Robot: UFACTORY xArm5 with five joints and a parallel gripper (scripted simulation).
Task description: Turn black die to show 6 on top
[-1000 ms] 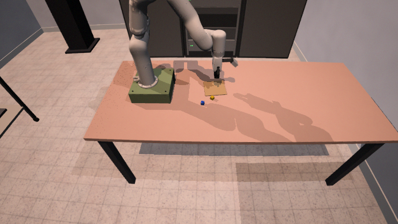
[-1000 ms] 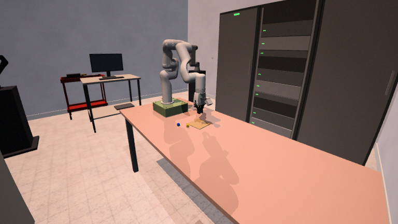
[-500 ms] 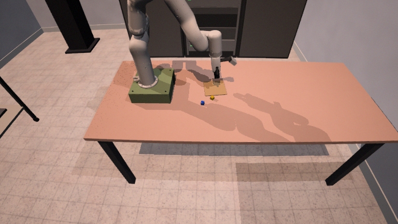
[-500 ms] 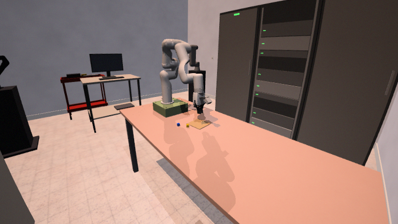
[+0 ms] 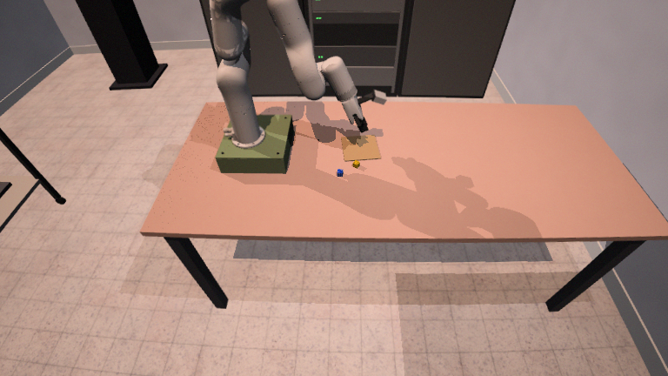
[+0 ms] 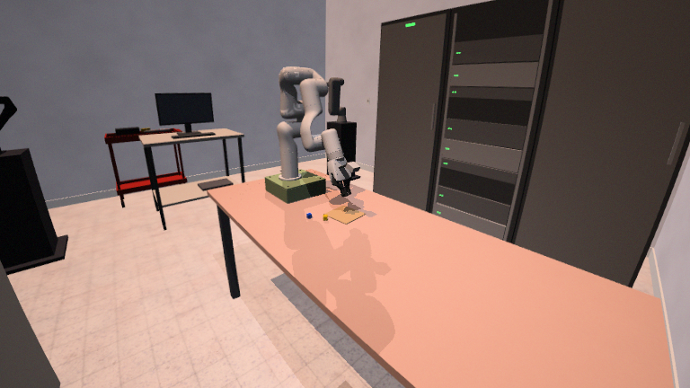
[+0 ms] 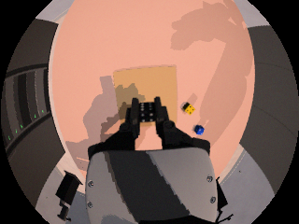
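The black die is 10 mm below my hand. The rest, counted from my hand: blue die (90 mm behind, 140 mm to the right, 110 mm below); then yellow die (20 mm behind, 100 mm to the right, 110 mm below); then tan mat (120 mm below).
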